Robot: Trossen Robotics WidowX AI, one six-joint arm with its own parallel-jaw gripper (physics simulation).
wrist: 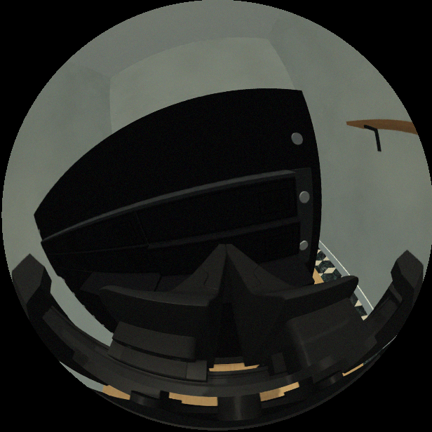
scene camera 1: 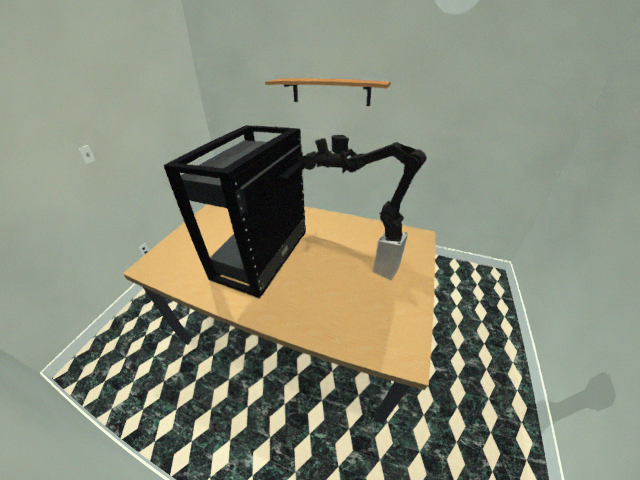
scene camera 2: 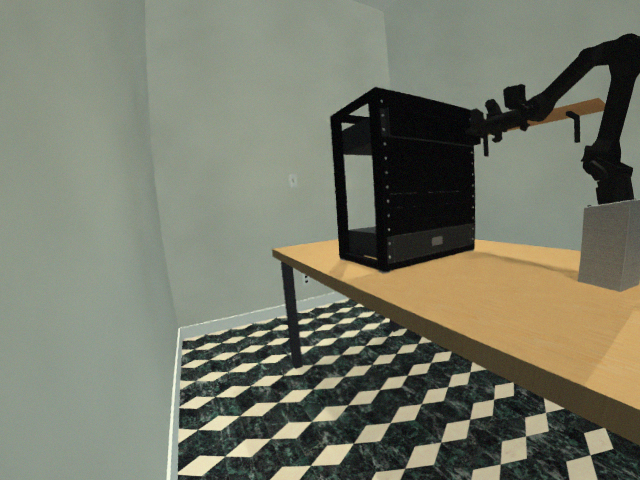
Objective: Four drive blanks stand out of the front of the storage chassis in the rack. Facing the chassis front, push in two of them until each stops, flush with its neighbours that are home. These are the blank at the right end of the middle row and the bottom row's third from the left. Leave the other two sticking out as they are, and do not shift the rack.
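Seen in the pictures: gripper, fingertip midpoint: [scene camera 1: 297, 158] [scene camera 2: 465, 132]; arm's base at its link origin: [scene camera 1: 394, 236] [scene camera 2: 617, 202].
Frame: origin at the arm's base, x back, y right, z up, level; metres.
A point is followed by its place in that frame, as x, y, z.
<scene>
The black storage chassis [scene camera 1: 261, 188] @(-0.452, -0.266, 0.269) [scene camera 2: 423, 155] @(-0.473, -0.201, 0.174) [wrist: 215, 201] sits in the upper part of the rack [scene camera 1: 240, 242] @(-0.486, -0.393, 0.110) [scene camera 2: 381, 206] @(-0.472, -0.392, 0.009). In the wrist view, the blank at the right end of the middle row [wrist: 282, 240] shows a narrow strip of its top face. The bottom row's third blank [wrist: 120, 282] sticks out at the lower left, and another bottom-row blank [wrist: 175, 281] sticks out right of it, partly hidden by the fingers. My gripper [scene camera 1: 303, 161] @(-0.466, 0.027, 0.272) [scene camera 2: 469, 129] @(-0.466, 0.027, 0.272) [wrist: 224, 250] is shut and empty. Its tips are at the right part of the chassis front, over the middle-row right blank's face; contact cannot be told.
The rack stands on the wooden table [scene camera 1: 330, 310] @(-0.164, -0.319, -0.208) [scene camera 2: 516, 304] @(-0.089, -0.311, -0.208). A grey block [scene camera 1: 390, 256] @(0.006, -0.051, -0.070) [scene camera 2: 607, 248] @(-0.001, -0.050, -0.108) carries the arm's base. A grey unit [scene camera 1: 284, 253] @(-0.474, -0.149, -0.141) [scene camera 2: 413, 249] @(-0.470, -0.265, -0.145) fills the rack's bottom. A wall shelf [scene camera 1: 328, 82] [scene camera 2: 568, 111] [wrist: 390, 125] is behind.
</scene>
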